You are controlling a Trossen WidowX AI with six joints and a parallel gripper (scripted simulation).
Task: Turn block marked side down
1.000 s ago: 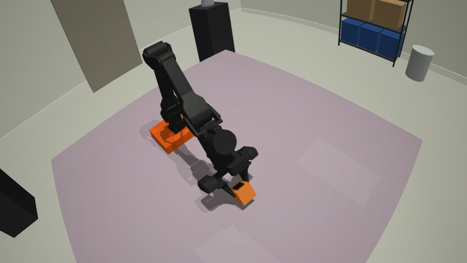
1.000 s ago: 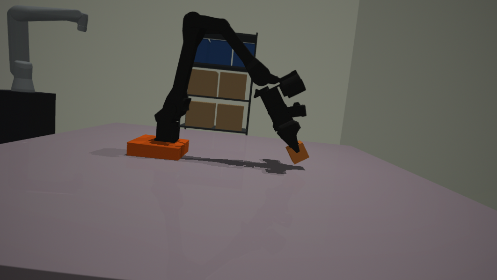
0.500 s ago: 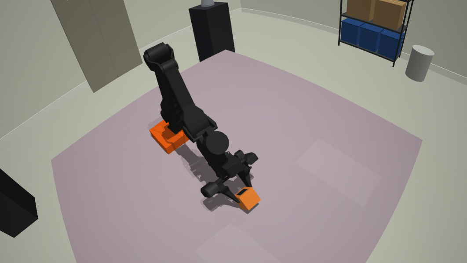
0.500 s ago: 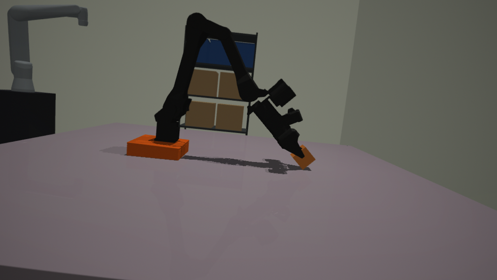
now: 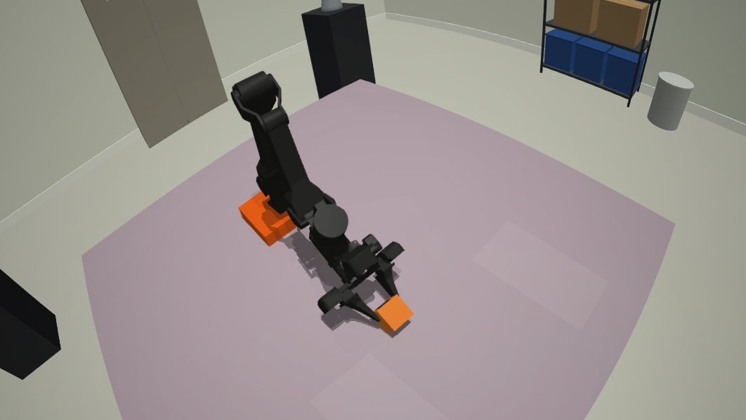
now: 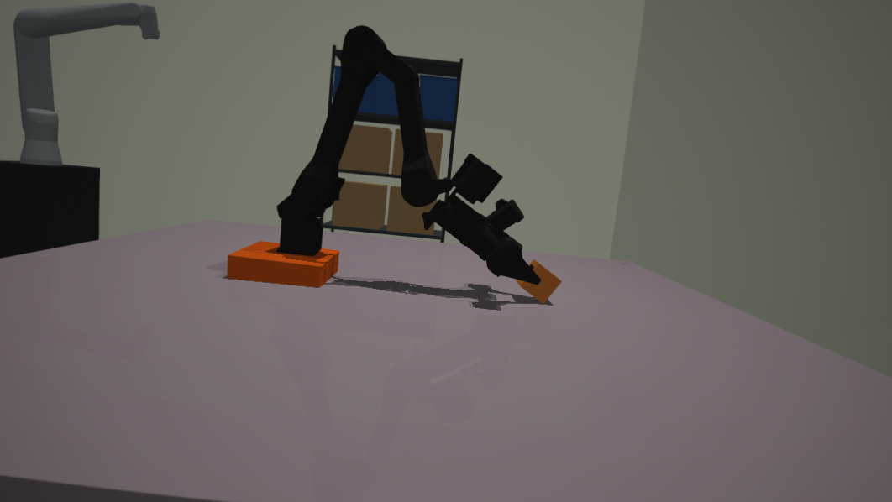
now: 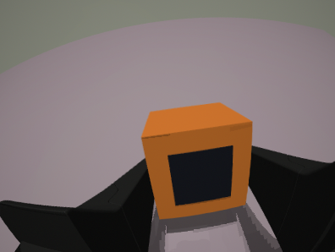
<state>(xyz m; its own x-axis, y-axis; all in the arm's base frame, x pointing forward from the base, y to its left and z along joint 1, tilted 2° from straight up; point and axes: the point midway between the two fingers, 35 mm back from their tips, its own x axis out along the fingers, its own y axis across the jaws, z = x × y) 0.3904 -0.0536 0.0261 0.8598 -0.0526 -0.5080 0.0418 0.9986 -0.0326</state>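
Right now my gripper tip is 10 mm past the orange block.
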